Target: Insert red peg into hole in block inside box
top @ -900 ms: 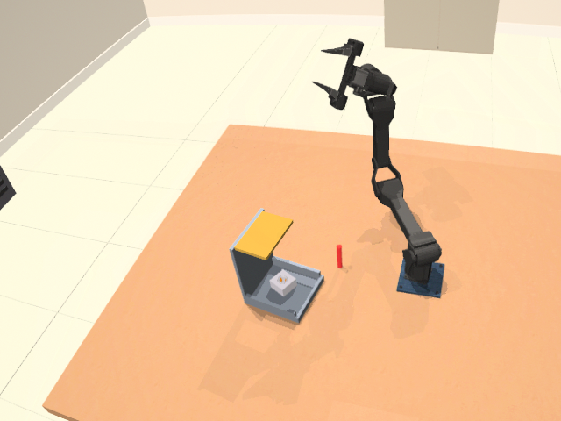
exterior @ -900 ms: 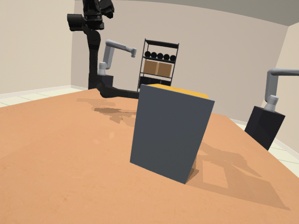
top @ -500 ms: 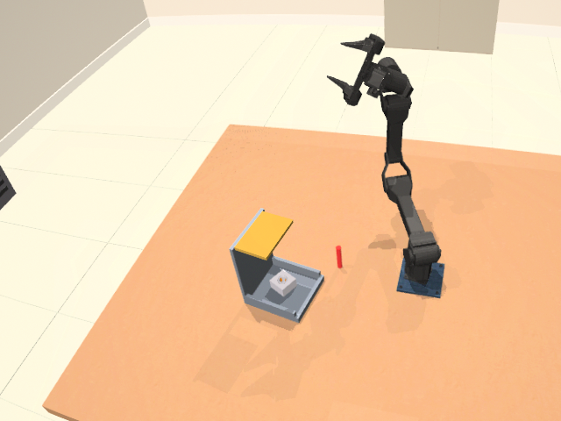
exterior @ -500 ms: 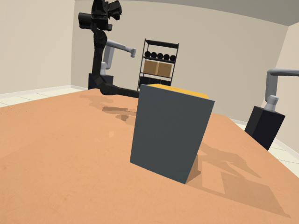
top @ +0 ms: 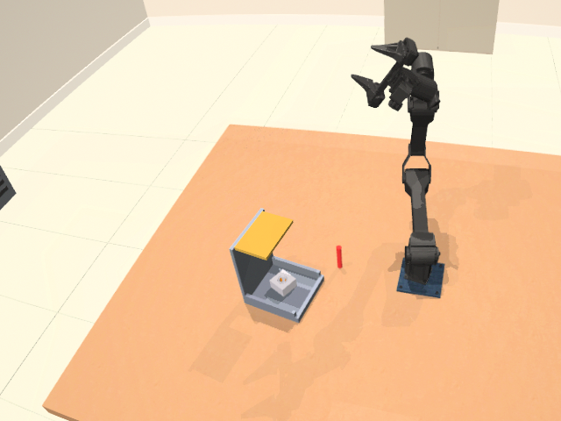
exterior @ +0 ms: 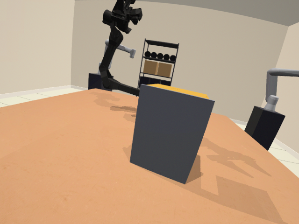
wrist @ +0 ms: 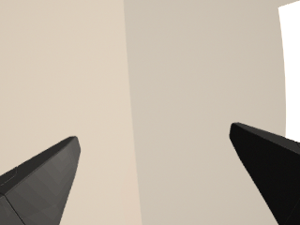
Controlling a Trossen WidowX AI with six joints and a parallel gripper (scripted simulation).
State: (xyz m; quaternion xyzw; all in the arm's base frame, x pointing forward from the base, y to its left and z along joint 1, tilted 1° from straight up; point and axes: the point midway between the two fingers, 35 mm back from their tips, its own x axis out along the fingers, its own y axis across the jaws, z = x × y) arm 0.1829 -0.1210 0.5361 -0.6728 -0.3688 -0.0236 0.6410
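The red peg is 520 mm below my gripper tip, 160 mm to the left of it and 10 mm ahead of it. Also, from my gripper tip: orange roof: 350 mm below, 300 mm to the left, 150 mm ahead; dark back wall: 450 mm below, 300 mm to the left, 200 mm ahead.
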